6 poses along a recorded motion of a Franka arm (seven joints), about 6.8 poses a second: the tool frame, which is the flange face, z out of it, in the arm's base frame.
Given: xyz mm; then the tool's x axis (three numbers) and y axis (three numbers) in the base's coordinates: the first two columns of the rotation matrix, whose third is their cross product.
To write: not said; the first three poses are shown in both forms.
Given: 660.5 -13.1 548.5 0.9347 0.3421 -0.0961 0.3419 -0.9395 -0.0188
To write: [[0.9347 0.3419 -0.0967 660.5], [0.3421 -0.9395 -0.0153 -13.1], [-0.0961 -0.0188 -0.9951 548.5], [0 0 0 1]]
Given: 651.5 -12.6 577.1 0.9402 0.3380 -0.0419 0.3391 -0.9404 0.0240
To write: [[0.9402 0.3391 -0.0313 651.5], [0.3380 -0.9404 -0.0368 -12.6], [-0.0419 0.0240 -0.9988 577.1], [0 0 0 1]]
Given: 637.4 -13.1 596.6 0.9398 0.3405 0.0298 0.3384 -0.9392 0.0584
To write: [[0.9398 0.3384 0.0479 637.4], [0.3405 -0.9392 -0.0448 -13.1], [0.0298 0.0584 -0.9979 596.6], [0 0 0 1]]
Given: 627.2 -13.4 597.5 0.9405 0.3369 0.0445 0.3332 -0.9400 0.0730
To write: [[0.9405 0.3332 0.0664 627.2], [0.3369 -0.9400 -0.0538 -13.4], [0.0445 0.0730 -0.9963 597.5], [0 0 0 1]]
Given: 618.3 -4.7 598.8 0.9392 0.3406 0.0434 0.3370 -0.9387 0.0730
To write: [[0.9392 0.3370 0.0656 618.3], [0.3406 -0.9387 -0.0539 -4.7], [0.0434 0.0730 -0.9964 598.8], [0 0 0 1]]
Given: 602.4 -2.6 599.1 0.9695 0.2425 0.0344 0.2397 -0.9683 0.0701
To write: [[0.9695 0.2397 0.0503 602.4], [0.2425 -0.9683 -0.0597 -2.6], [0.0344 0.0701 -0.9969 599.1], [0 0 0 1]]
